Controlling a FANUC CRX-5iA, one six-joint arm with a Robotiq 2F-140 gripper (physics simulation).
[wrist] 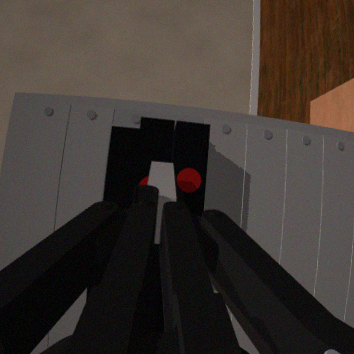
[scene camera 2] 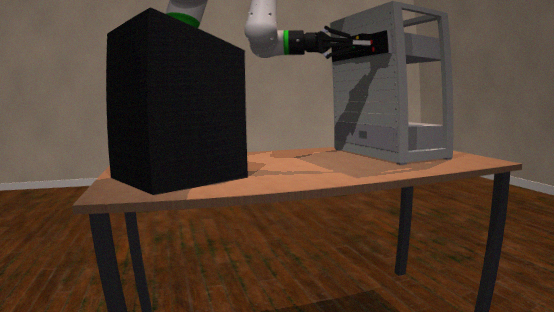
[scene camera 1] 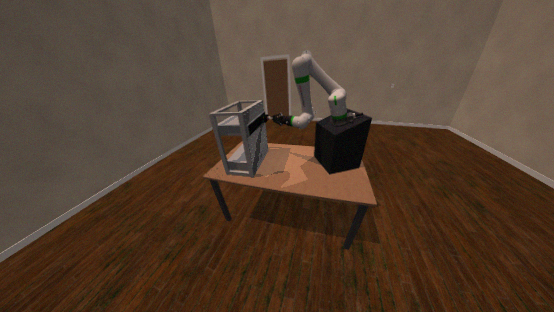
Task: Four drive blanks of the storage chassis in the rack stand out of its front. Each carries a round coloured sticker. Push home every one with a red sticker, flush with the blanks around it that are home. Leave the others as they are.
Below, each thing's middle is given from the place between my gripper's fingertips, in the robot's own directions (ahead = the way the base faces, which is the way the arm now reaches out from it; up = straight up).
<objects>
The grey rack (scene camera 2: 379,128) is 17 cm ahead of my hand, 19 cm to the left of it and 14 cm below it.
</objects>
